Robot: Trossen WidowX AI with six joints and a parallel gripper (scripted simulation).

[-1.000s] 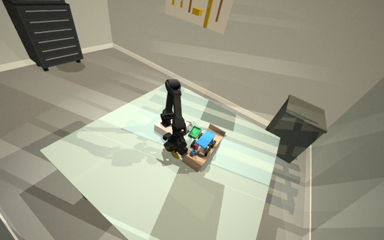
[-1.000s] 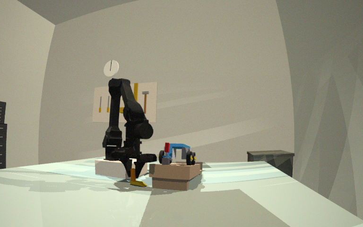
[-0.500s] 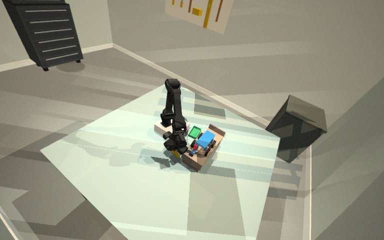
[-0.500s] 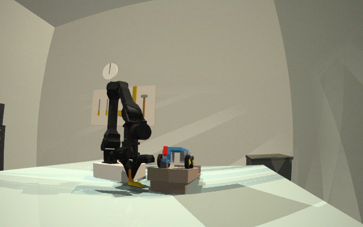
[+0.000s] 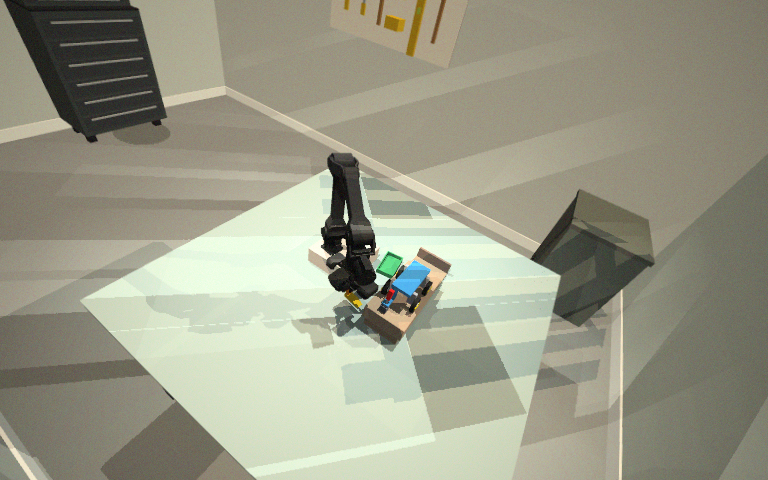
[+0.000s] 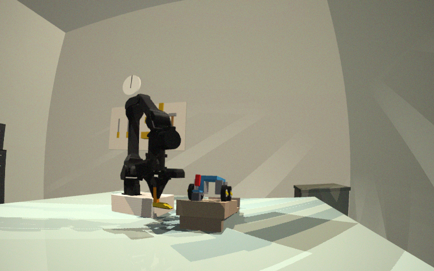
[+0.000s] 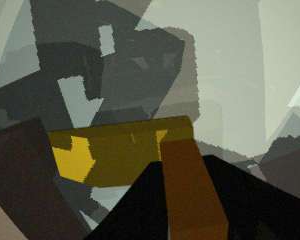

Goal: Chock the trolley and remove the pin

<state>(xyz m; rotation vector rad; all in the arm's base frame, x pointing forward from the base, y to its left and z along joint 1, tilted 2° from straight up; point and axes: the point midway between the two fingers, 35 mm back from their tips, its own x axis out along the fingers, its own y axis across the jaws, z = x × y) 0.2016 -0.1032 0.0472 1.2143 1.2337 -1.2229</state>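
Now: the red-headed stop pin 130 mm ahead of my gripper tip, 50 mm to the left of it and 50 mm above it. Round my gripper tip: blue trolley 160 mm to the left, 130 mm ahead, 30 mm above; yellow chock 20 mm ahead, 10 mm below; tan ramp 160 mm to the left, 130 mm ahead, 40 mm below.
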